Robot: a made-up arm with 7 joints. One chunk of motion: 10 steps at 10 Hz.
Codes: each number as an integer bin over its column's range. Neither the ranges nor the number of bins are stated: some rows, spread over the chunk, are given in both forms.
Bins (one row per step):
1: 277 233 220 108 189 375
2: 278 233 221 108 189 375
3: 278 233 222 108 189 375
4: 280 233 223 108 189 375
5: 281 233 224 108 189 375
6: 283 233 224 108 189 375
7: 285 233 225 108 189 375
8: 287 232 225 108 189 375
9: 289 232 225 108 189 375
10: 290 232 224 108 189 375
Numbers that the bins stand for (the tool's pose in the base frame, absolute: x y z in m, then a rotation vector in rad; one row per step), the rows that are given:
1: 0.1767 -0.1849 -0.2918 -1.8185 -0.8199 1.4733
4: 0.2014 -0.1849 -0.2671 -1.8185 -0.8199 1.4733
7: 0.2425 -0.1849 -0.2507 -1.8185 -0.8199 1.4733
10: 0.2836 -0.1932 -0.2589 -1.8185 -0.8199 1.4733
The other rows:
2: 0.1849 -0.1849 -0.2836 -1.8185 -0.8199 1.4733
3: 0.1849 -0.1849 -0.2753 -1.8185 -0.8199 1.4733
5: 0.2096 -0.1849 -0.2589 -1.8185 -0.8199 1.4733
6: 0.2260 -0.1849 -0.2589 -1.8185 -0.8199 1.4733
8: 0.2589 -0.1932 -0.2507 -1.8185 -0.8199 1.4733
9: 0.2753 -0.1932 -0.2507 -1.8185 -0.8199 1.4733

